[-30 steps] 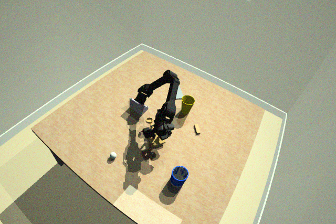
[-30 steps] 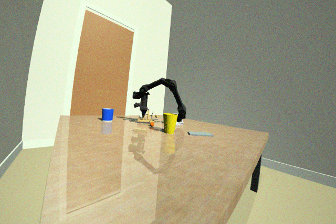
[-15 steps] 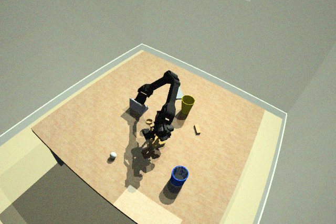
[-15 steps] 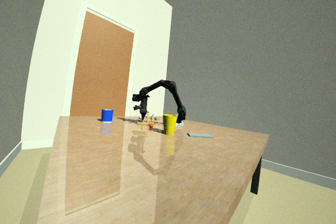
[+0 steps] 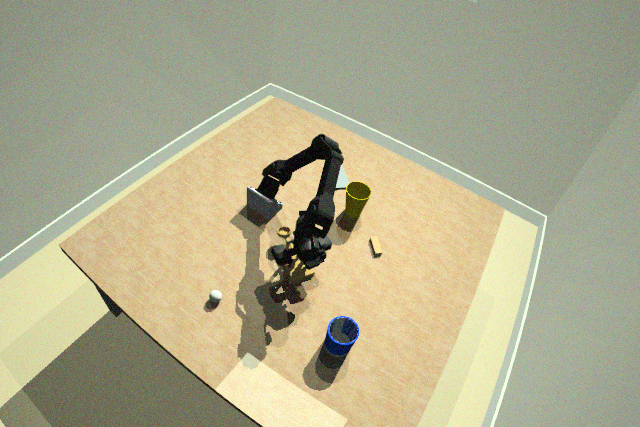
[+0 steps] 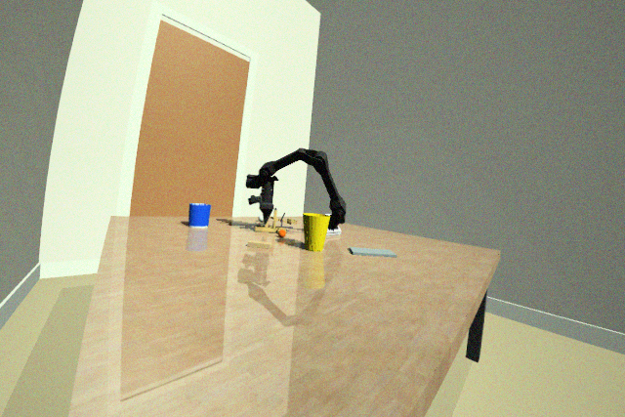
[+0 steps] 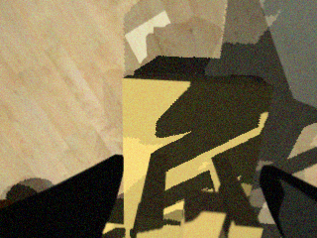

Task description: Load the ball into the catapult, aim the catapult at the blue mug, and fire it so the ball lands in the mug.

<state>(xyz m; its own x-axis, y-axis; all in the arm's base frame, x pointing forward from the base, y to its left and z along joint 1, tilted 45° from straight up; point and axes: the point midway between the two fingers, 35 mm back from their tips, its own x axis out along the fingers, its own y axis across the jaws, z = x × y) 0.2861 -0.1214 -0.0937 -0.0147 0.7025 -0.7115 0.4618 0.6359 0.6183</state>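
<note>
The orange ball lies 15 cm to the left of my gripper tip and 2 cm below it. The rest, counted from my gripper tip: wooden catapult: 6 cm behind, 5 cm to the left, 2 cm above; white ball: 27 cm to the right, 12 cm behind, 2 cm below; blue mug: 26 cm ahead, 14 cm to the right, 1 cm below.
</note>
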